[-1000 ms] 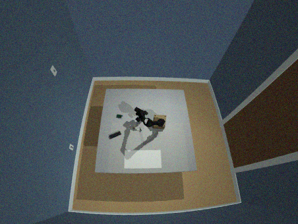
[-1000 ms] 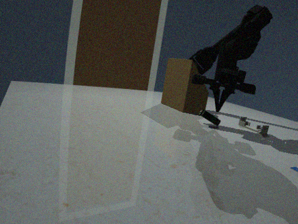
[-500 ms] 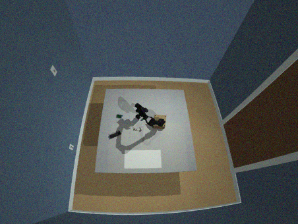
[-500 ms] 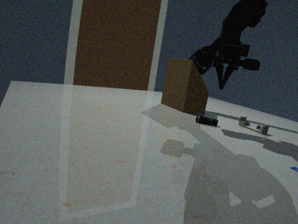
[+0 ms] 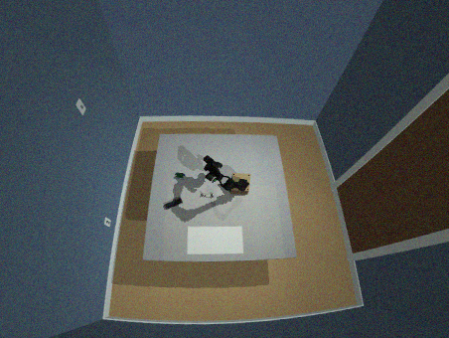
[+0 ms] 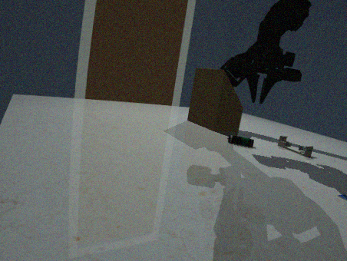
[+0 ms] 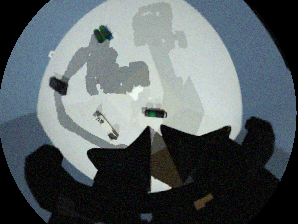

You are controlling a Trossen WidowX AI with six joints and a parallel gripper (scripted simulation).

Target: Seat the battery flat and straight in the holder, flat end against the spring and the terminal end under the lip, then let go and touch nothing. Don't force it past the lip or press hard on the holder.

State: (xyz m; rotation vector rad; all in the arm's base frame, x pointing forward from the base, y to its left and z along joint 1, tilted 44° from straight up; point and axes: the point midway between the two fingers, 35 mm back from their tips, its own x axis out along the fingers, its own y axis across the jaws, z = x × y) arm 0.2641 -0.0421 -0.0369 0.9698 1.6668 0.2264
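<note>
The battery lies 110 mm below my gripper tip, 20 mm behind it and 10 mm to the right of it. The rest, counted from my gripper tip: dark flat object 340 mm ahead, 270 mm to the left, 100 mm below.
</note>
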